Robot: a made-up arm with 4 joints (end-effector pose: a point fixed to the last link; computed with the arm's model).
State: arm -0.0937 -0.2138 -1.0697 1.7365
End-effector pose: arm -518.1 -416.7 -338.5 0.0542 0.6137 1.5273
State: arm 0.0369 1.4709 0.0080 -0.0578
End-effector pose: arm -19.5 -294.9 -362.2 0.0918 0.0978 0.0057
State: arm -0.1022 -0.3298 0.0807 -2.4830
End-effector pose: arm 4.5 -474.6 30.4 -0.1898 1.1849 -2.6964
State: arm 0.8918 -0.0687 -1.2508 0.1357
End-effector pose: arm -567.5 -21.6 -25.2 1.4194 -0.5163 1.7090
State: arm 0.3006 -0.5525 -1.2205 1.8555
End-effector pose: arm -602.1 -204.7 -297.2 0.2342 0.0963 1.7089
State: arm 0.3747 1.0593 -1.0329 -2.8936
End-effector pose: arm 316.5 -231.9 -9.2 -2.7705 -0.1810 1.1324
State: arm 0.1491 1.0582 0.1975 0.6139
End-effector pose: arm -278.6 -469.8 -403.2 -0.5792 0.5288 -0.1024
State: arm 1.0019 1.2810 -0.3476 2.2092
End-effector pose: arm 301.9 -134.8 -443.4 -1.2829 -0.3085 0.6228
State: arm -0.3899 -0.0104 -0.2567 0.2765
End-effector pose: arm -624.9 -379.5 80.8 -1.7794 1.4505 -1.6356
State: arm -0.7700 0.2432 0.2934 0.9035
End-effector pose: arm -656.6 -502.5 415.1 -2.2869 0.5156 -1.5280
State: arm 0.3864 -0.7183 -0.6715 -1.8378
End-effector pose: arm -107.0 -126.3 -7.7 -2.1929 0.4079 2.1725
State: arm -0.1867 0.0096 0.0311 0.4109
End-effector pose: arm -614.5 -460.0 89.5 -1.9977 1.3607 -1.6348
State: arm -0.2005 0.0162 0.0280 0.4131
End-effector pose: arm -615.4 -460.5 90.5 -1.9698 1.3505 -1.6082
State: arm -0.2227 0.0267 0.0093 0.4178
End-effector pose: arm -617.1 -460.8 88.1 -1.9220 1.3473 -1.5622
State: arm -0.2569 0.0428 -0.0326 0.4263
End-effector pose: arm -619.4 -461.0 80.6 -1.8379 1.3538 -1.4796
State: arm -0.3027 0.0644 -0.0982 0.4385
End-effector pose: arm -621.7 -461.4 67.5 -1.7003 1.3681 -1.3418
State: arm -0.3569 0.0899 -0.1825 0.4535
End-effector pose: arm -622.8 -462.4 50.1 -1.4949 1.3840 -1.1325
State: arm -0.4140 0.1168 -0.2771 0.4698
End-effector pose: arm -622.0 -464.1 30.1 -1.2274 1.3932 -0.8565
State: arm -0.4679 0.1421 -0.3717 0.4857
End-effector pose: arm -619.2 -466.2 10.0 -0.9455 1.3905 -0.5622
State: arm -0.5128 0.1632 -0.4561 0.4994
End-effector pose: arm -615.3 -467.9 -8.2 -0.7071 1.3780 -0.3100
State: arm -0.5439 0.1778 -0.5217 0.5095
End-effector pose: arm -611.4 -468.5 -22.6 -0.5336 1.3630 -0.1246
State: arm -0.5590 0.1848 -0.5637 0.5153
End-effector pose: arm -608.6 -467.6 -32.7 -0.4149 1.3521 0.0013
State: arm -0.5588 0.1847 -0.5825 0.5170
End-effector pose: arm -607.4 -465.3 -38.4 -0.3327 1.3479 0.0855
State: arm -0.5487 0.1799 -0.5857 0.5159
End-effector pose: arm -607.5 -462.2 -41.2 -0.2696 1.3491 0.1467
